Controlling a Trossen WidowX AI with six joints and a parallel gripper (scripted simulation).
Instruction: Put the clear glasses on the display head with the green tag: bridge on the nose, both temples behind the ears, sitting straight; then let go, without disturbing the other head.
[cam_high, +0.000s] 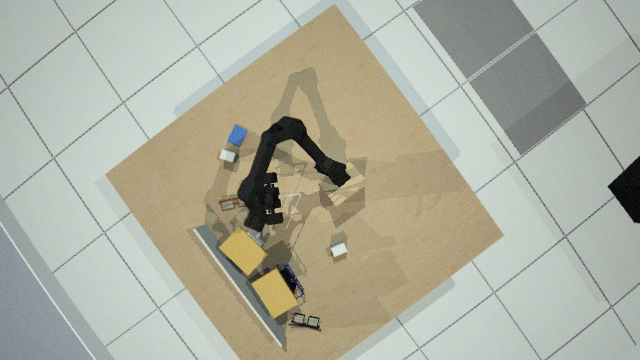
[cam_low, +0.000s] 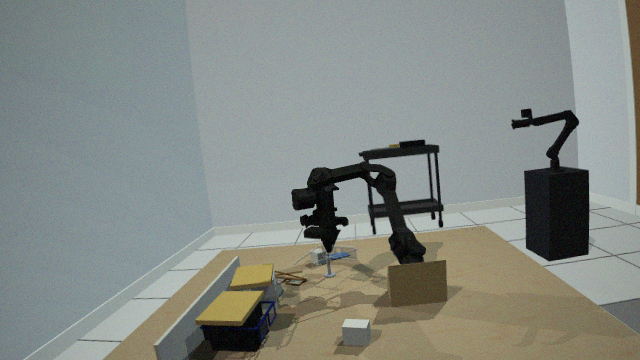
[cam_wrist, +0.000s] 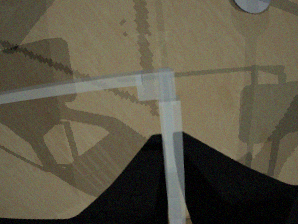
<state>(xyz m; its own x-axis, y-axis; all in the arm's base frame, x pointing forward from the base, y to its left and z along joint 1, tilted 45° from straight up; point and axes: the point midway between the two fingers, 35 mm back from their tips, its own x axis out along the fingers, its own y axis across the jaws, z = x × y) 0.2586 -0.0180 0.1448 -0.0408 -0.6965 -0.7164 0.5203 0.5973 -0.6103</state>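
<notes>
Right now my gripper tip is 10 mm short of the grey post, 120 mm to the left of it and 100 mm above it. From my gripper tip the other things lie so: grey board (360 mm ahead, 180 mm to the left, 70 mm below); then blue tag (30 mm behind, 320 mm to the right, 120 mm below); then display head (210 mm ahead, 80 mm to the left, 70 mm below).
</notes>
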